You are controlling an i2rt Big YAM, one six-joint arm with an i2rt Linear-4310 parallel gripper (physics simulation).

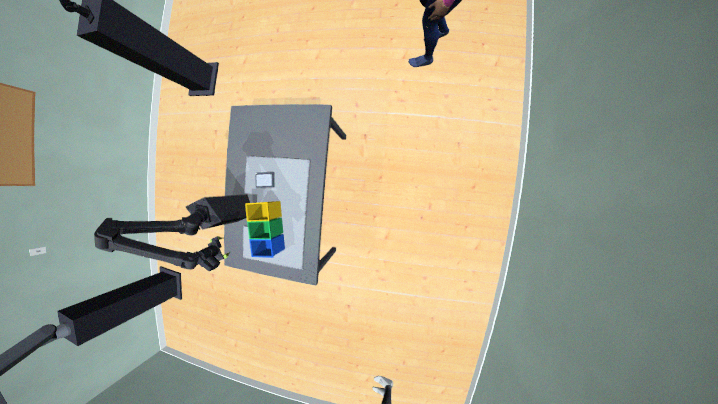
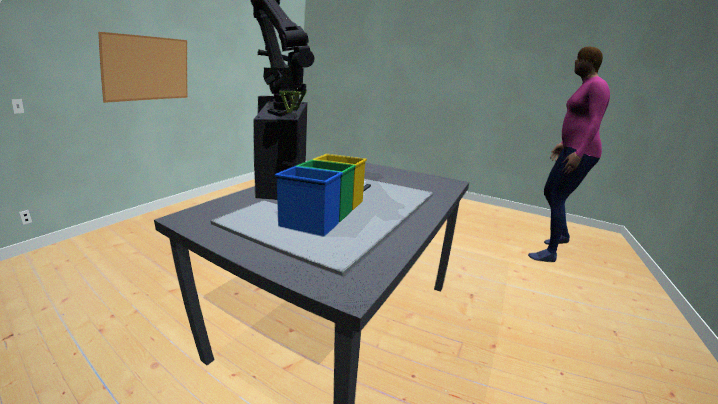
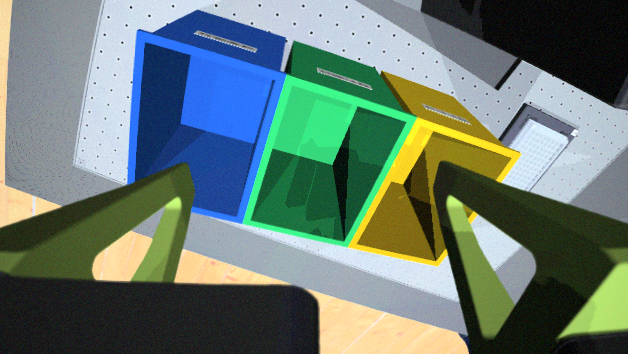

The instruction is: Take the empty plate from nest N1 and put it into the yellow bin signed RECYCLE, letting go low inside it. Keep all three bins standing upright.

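Places are measured from the arm's base along level axes (x right, y ahead, z up), in millimetres.
Pixels of known places: gripper, fingertip midpoint: (image 1: 226, 245) (image 2: 292, 111) (image 3: 313, 175); arm's base, origin of the base link: (image 1: 203, 213) (image 2: 283, 109).
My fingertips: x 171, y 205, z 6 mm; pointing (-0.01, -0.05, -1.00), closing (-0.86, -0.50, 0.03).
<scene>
Ahead of a thing's pixels: the offset from my fingertips to its middle. "spot": to the spot under its first point. Level surfaces: height alone.
The yellow bin {dz -279, dx -203, dy +74 mm} (image 1: 274, 210) (image 2: 358, 185) (image 3: 430, 96), the green bin {dz -279, dx -76, dy +99 mm} (image 1: 276, 227) (image 2: 346, 193) (image 3: 320, 120) and the blue bin {dz -279, dx +52, dy +125 mm} (image 1: 278, 244) (image 2: 306, 206) (image 3: 225, 95) stand upright in a row. A pale, flat plate with a fine grid of wells {spot: dz -343, dx -429, dy +6 mm} (image 1: 264, 179) (image 3: 536, 152) lies in a dark nest {dz -361, dx -424, dy -3 mm} (image 2: 368, 186) (image 3: 515, 121) beyond the yellow bin. The nest's sign and the bin lettering are not readable. My gripper (image 1: 223, 247) (image 2: 292, 100) (image 3: 313, 175) is open and empty, high up on the arm's side of the bins, apart from them and the plate.
The bins stand on a light perforated board {dz -369 mm} (image 1: 301, 175) (image 2: 251, 221) (image 3: 100, 100) on the dark grey table {dz -381 mm} (image 1: 281, 120) (image 2: 195, 216) (image 3: 45, 100). The arm's black pedestal (image 1: 225, 208) (image 2: 266, 150) stands beside it. A person in pink (image 2: 584, 115) stands beyond the table. Two other pedestals (image 1: 145, 55) (image 1: 120, 306) stand apart.
</scene>
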